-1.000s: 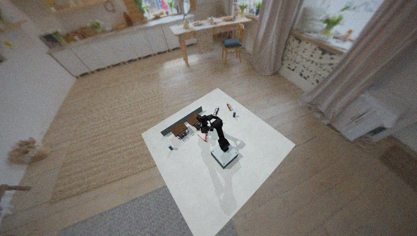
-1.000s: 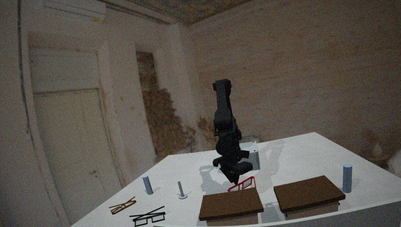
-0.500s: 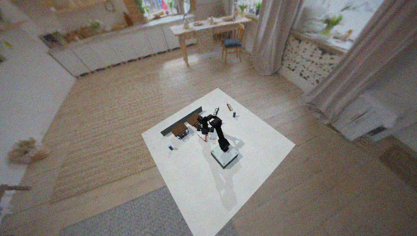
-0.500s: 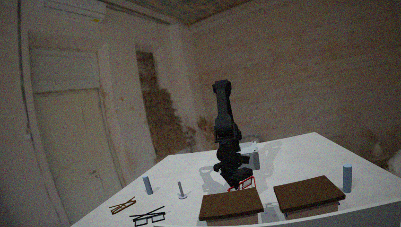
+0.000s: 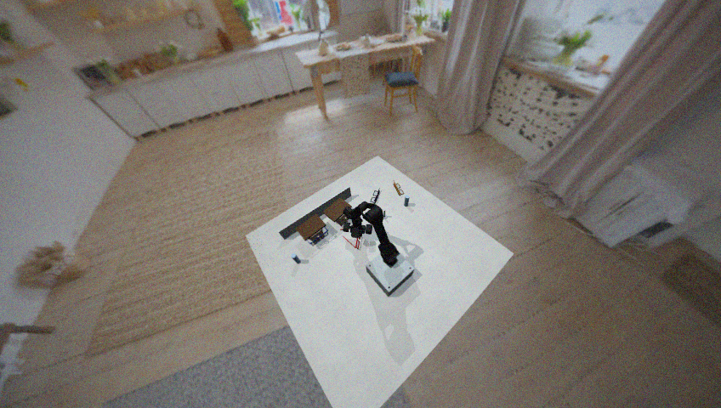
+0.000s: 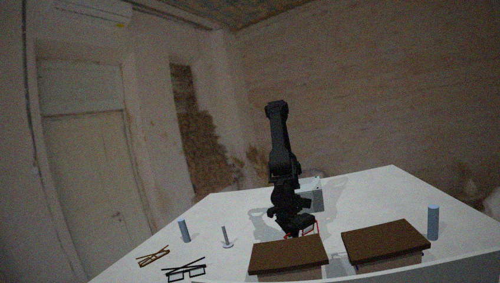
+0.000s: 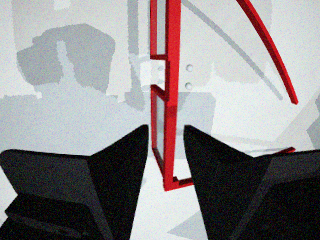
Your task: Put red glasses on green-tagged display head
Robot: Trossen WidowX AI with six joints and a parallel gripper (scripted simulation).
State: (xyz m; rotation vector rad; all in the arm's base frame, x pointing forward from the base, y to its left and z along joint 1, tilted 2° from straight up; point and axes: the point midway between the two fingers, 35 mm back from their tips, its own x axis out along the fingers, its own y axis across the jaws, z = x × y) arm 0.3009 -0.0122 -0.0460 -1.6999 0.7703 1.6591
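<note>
The thin grey post is 2 cm behind my gripper tip, 24 cm to the right of it and 1 cm above it.
</note>
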